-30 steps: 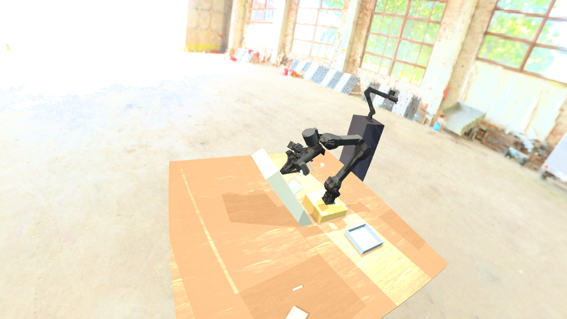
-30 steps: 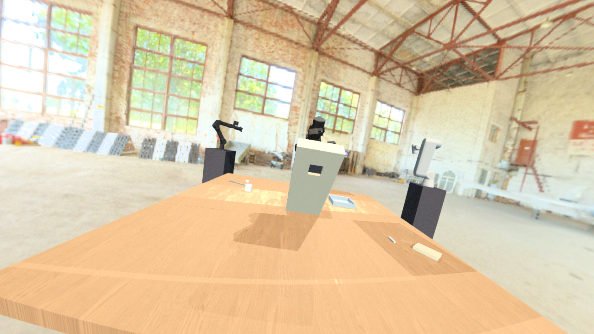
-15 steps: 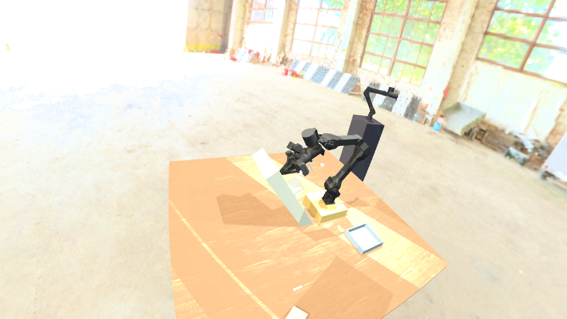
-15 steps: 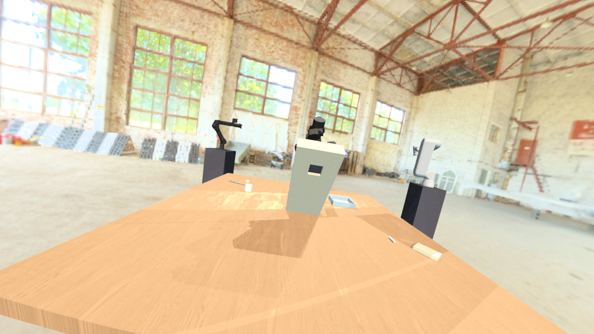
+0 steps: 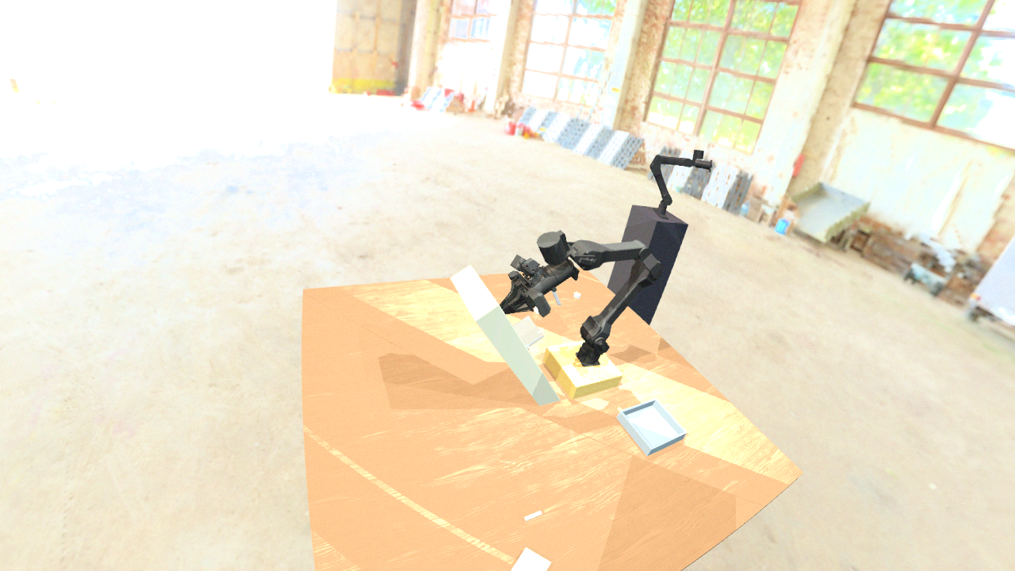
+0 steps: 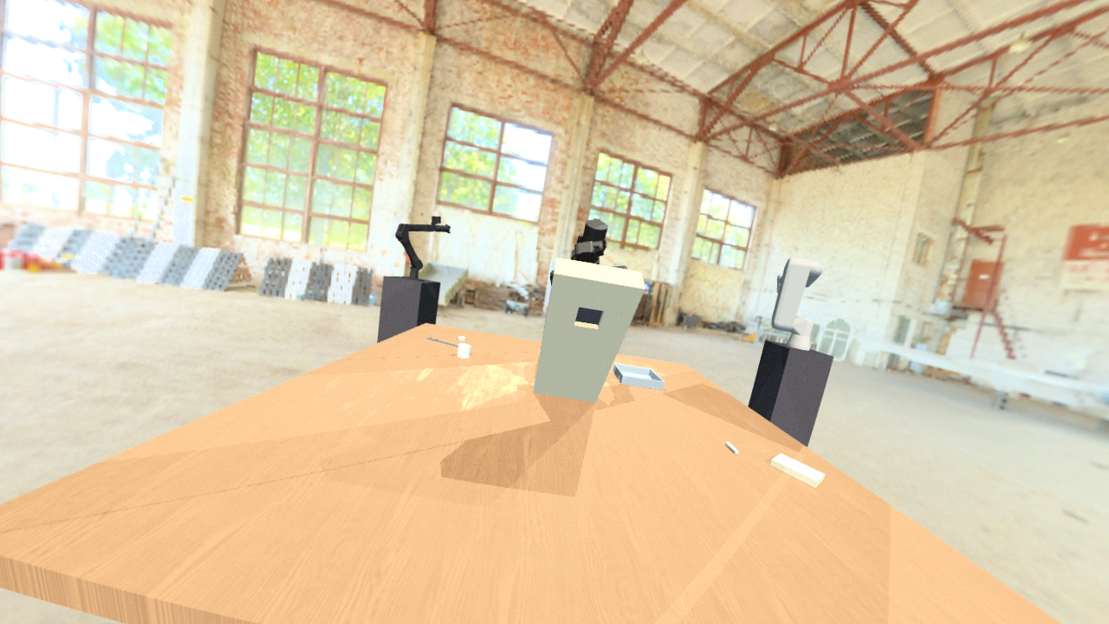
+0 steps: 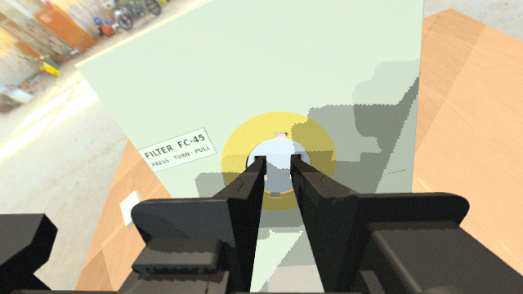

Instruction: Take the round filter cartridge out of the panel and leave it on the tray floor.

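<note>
My gripper tip is 10 mm short of the white round filter cartridge and 10 mm above it. The rest, counted from my gripper tip: pale block: 50 mm ahead, 520 mm to the left, 280 mm below; then small white stick: 10 mm behind, 390 mm to the left, 280 mm below; then tray: 440 mm behind, 230 mm to the left, 280 mm below.
</note>
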